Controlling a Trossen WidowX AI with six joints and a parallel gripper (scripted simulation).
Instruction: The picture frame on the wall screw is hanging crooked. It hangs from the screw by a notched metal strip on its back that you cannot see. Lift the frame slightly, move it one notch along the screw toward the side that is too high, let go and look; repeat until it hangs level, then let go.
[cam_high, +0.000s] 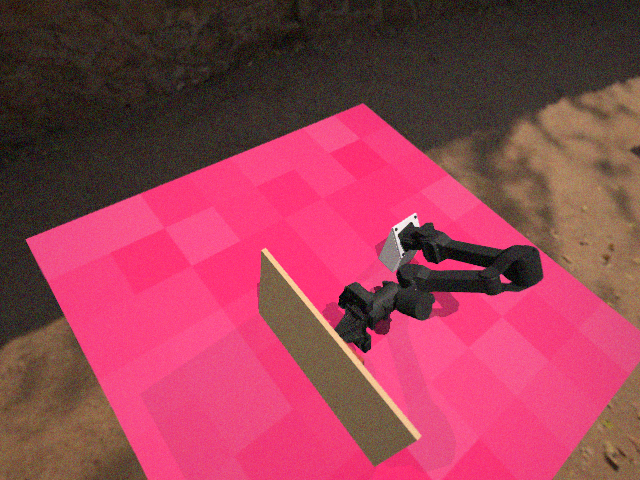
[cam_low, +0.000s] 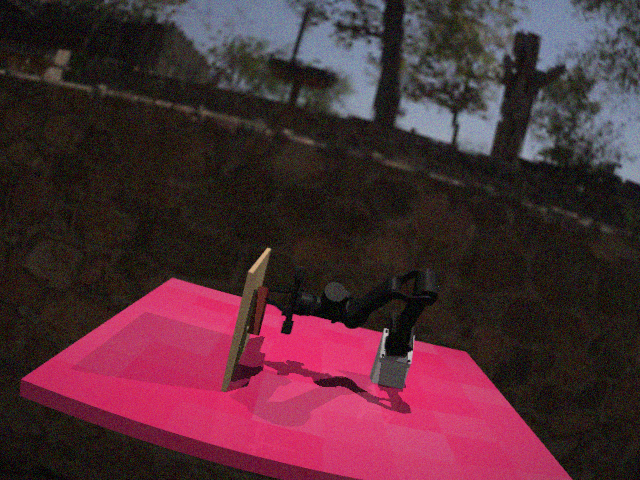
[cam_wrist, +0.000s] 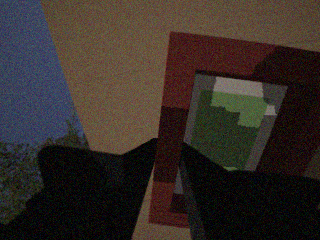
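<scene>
Now: gripper tip 50 mm above the picture frame, 10 mm to the right of it and 10 mm short of it. The rest, counted from my gripper tip: tan wall panel (60 mm below, 20 mm ahead, 10 mm to the left).
</scene>
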